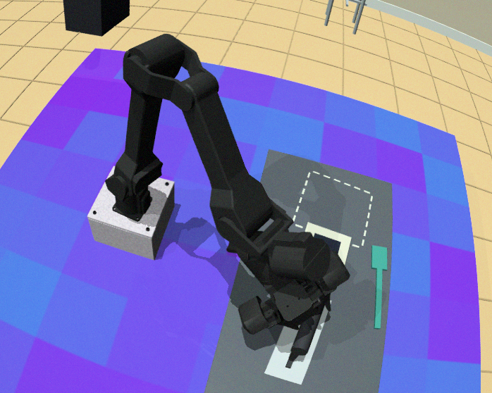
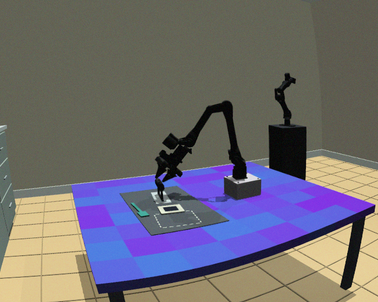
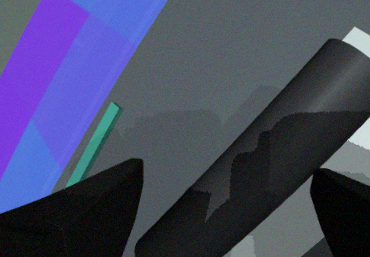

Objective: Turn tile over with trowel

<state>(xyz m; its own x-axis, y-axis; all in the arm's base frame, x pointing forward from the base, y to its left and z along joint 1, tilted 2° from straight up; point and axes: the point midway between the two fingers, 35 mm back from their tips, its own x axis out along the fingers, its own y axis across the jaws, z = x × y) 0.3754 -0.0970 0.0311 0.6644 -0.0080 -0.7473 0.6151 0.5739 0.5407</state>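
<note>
Now: the dark mat 150 mm to the left of my gripper tip and 110 mm below it. Also, from my gripper tip: cream tile: 10 mm behind, 210 mm to the left, 90 mm below; then green trowel: 130 mm ahead, 190 mm to the left, 90 mm below.
</note>
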